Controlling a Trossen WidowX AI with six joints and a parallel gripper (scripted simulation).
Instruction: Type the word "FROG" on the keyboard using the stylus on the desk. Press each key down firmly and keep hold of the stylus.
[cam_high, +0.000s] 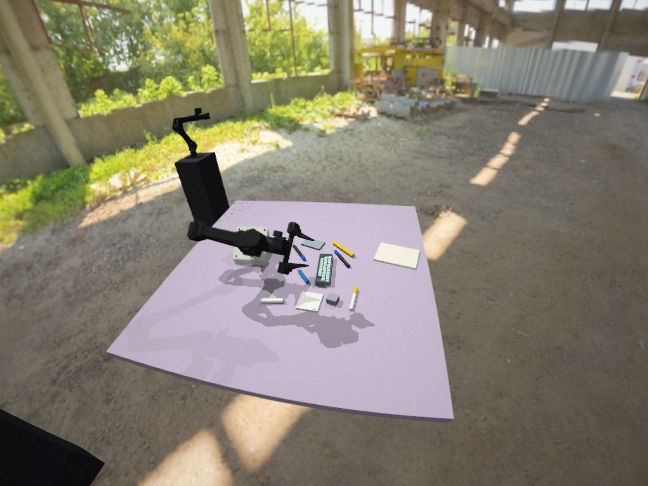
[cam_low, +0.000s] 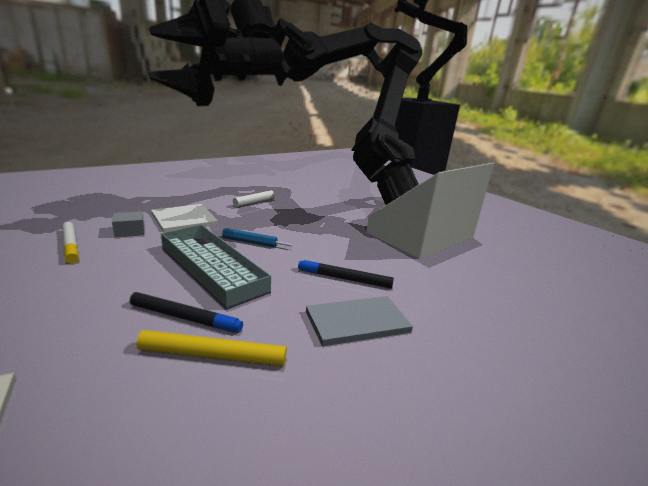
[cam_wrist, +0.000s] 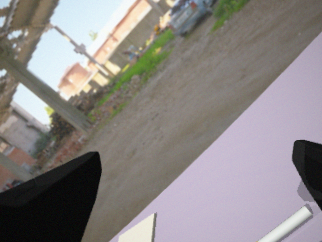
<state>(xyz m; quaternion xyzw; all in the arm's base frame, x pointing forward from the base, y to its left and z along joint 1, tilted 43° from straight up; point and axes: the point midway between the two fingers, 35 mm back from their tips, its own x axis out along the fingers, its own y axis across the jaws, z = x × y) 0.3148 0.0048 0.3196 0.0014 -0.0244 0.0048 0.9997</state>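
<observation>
Right now my gripper tip is 130 mm past the blue stylus, 160 mm to the right of it and 260 mm above it. Round my gripper tip: small grey block 60 mm ahead, 20 mm to the left, 260 mm below; white pad 30 mm behind, 270 mm below; white-and-yellow marker 150 mm ahead, 60 mm to the left, 260 mm below.
</observation>
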